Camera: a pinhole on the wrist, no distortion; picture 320 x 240 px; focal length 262.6 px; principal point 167.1 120.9 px. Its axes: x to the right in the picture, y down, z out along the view. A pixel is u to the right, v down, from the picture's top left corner.
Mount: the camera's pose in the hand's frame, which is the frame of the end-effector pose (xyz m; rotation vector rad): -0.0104 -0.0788 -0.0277 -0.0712 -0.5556 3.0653
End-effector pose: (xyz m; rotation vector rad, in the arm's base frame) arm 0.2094 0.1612 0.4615 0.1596 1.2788 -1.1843
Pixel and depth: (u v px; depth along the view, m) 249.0 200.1 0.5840
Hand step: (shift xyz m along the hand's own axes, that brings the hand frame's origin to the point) -0.2242 -0.4421 0.4493
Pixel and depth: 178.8 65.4 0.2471
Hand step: -0.0327 -0.1161 0.2213
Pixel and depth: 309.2 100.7 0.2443
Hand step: -0.1542 -0.1424 0.2021
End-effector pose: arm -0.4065 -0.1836 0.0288 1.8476 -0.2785 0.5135
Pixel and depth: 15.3 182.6 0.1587
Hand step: 0.0727 -0.1723 0.1114
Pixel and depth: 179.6 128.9 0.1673
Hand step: -0.0267 -0.1419 0.1267
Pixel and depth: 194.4 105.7 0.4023
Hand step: -0.0717 -0.1965 0.3551
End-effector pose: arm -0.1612 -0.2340 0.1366 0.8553 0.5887 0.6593
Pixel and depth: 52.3 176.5 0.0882
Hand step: 0.0234 -0.1284 0.0498
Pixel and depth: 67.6 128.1 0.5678
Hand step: 0.1761 -0.2993 0.5066
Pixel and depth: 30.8 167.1 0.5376
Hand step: 0.2400 -0.3649 0.4532
